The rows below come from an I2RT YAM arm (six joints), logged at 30 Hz.
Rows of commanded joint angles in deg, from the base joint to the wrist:
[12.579, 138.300, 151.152, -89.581, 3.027, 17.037]
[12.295, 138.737, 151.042, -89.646, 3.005, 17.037]
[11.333, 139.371, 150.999, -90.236, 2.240, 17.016]
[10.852, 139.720, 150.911, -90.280, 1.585, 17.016]
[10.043, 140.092, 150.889, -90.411, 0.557, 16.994]
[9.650, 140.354, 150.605, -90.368, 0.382, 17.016]
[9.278, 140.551, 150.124, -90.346, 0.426, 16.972]
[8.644, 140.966, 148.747, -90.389, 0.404, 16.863]
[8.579, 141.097, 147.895, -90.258, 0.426, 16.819]
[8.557, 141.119, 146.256, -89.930, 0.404, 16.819]
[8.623, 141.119, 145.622, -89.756, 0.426, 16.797]
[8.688, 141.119, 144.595, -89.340, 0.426, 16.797]
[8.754, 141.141, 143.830, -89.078, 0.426, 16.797]
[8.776, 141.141, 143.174, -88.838, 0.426, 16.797]
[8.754, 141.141, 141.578, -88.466, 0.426, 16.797]
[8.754, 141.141, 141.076, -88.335, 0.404, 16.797]
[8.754, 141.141, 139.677, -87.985, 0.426, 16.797]
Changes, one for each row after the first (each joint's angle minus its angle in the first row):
[-0.284, 0.437, -0.110, -0.065, -0.022, 0.000]
[-1.246, 1.071, -0.153, -0.655, -0.787, -0.021]
[-1.727, 1.420, -0.241, -0.699, -1.442, -0.021]
[-2.536, 1.792, -0.263, -0.830, -2.470, -0.043]
[-2.929, 2.054, -0.547, -0.787, -2.645, -0.021]
[-3.301, 2.251, -1.028, -0.765, -2.601, -0.065]
[-3.935, 2.666, -2.405, -0.808, -2.623, -0.174]
[-4.000, 2.797, -3.257, -0.677, -2.601, -0.218]
[-4.022, 2.819, -4.896, -0.349, -2.623, -0.218]
[-3.956, 2.819, -5.530, -0.175, -2.601, -0.240]
[-3.891, 2.819, -6.557, 0.241, -2.601, -0.240]
[-3.825, 2.841, -7.322, 0.503, -2.601, -0.240]
[-3.803, 2.841, -7.978, 0.743, -2.601, -0.240]
[-3.825, 2.841, -9.574, 1.115, -2.601, -0.240]
[-3.825, 2.841, -10.076, 1.246, -2.623, -0.240]
[-3.825, 2.841, -11.475, 1.596, -2.601, -0.240]

